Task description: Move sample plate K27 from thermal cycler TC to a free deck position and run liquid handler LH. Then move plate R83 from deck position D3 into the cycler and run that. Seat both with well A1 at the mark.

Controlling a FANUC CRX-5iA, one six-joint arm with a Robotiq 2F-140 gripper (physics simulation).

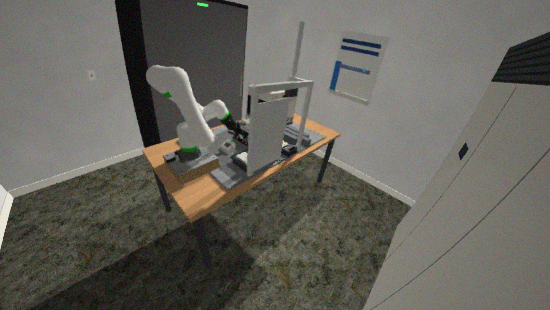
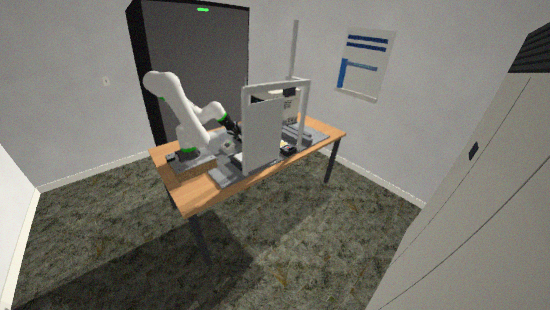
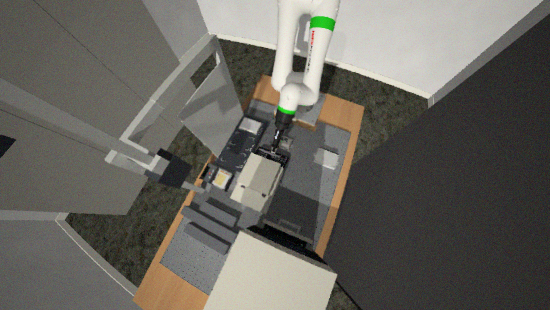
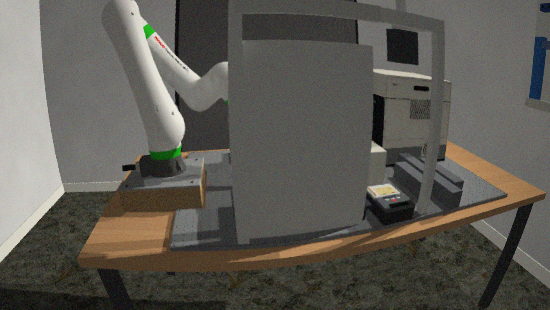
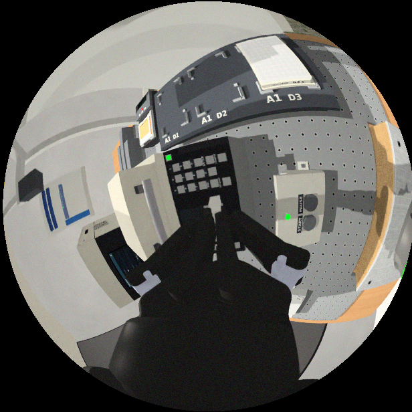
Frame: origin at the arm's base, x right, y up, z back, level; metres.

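Seen in the pictures: gripper, between the fingertips: [image 1: 242,138] [image 2: 241,138] [image 3: 272,155]; arm's base, origin of its link: [image 1: 191,154] [image 2: 190,154] [image 4: 167,170].
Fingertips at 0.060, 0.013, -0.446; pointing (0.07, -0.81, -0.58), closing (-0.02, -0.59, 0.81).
Pixels of each thing's top centre, then the offset from my fingertips to it, as dx, dy, dz. "spot": a spot on its surface instead.
- cycler's beige lid, a spot on its surface: [image 3: 261,175] spot: -0.010, +0.119, -0.162
- Plate R83, centre of its top: [image 3: 250,124] [image 1: 246,157] +0.223, -0.011, +0.159
- large beige box, centre of its top: [image 4: 402,73] [image 2: 276,87] [image 1: 273,87] -0.218, +0.319, -0.620
- START PAUSE button box, centre of its top: [image 3: 282,138] [image 1: 228,142] [image 2: 227,142] -0.022, +0.000, +0.130
- small black device, centre of its top: [image 4: 388,194] [image 3: 215,176] [image 2: 284,145] [image 1: 285,145] +0.284, -0.025, -0.240
- yellow-topped plate, centre of its top: [image 4: 383,190] [image 3: 221,179] +0.242, -0.029, -0.243
- tall grey panel, a spot on its surface: [image 4: 305,135] spot: +0.325, +0.191, +0.057
My gripper [image 5: 216,203] [image 3: 274,149] is shut and empty, its fingertips pointing down over the black keypad panel [image 5: 232,172] of the thermal cycler; whether they touch a key is unclear. The cycler's beige lid [image 5: 147,200] [image 3: 261,175] is down, with a green light on the panel's corner. Plate R83 [image 5: 275,60] [image 3: 250,125], white, lies in deck position D3. Positions D1 and D2 on the dark deck [image 5: 320,102] hold no plate. Plate K27 does not show. The liquid handler seems to be the large beige box [image 5: 105,265] [image 3: 270,275] [image 4: 415,112] with a dark front.
A START/PAUSE button box [image 5: 300,207] [image 3: 285,143] with a green light stands beside the keypad. A small black device [image 5: 145,102] [image 4: 392,207] bears a yellow-topped plate [image 5: 145,129] [image 4: 384,190]. A tall grey panel [image 4: 305,135] [image 1: 272,132] stands along the table edge. Grey blocks [image 3: 207,237] lie beyond the cycler.
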